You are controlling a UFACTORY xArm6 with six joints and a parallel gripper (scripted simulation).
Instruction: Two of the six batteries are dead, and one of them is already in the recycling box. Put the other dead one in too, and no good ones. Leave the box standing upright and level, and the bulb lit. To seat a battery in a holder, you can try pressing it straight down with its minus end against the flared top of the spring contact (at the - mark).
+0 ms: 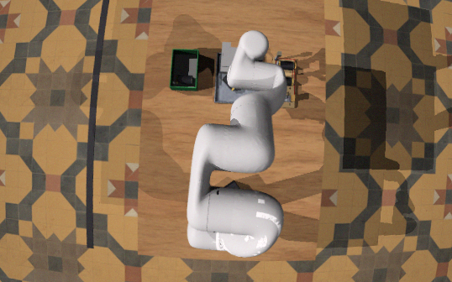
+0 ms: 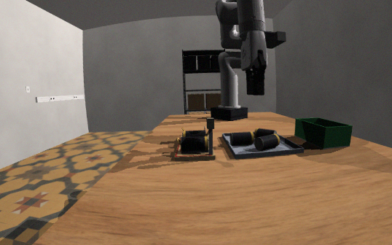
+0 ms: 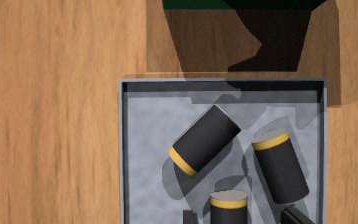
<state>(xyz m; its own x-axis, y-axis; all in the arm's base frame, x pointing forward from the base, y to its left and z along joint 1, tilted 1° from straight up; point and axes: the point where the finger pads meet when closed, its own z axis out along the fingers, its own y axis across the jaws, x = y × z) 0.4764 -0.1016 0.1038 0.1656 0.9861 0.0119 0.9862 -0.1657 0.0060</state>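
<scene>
Right now my hand is 15 cm above the grey tray and 1 cm short of it. Round my hand: green recycling box: 21 cm to the left, 14 cm below, 6 cm ahead.
</scene>
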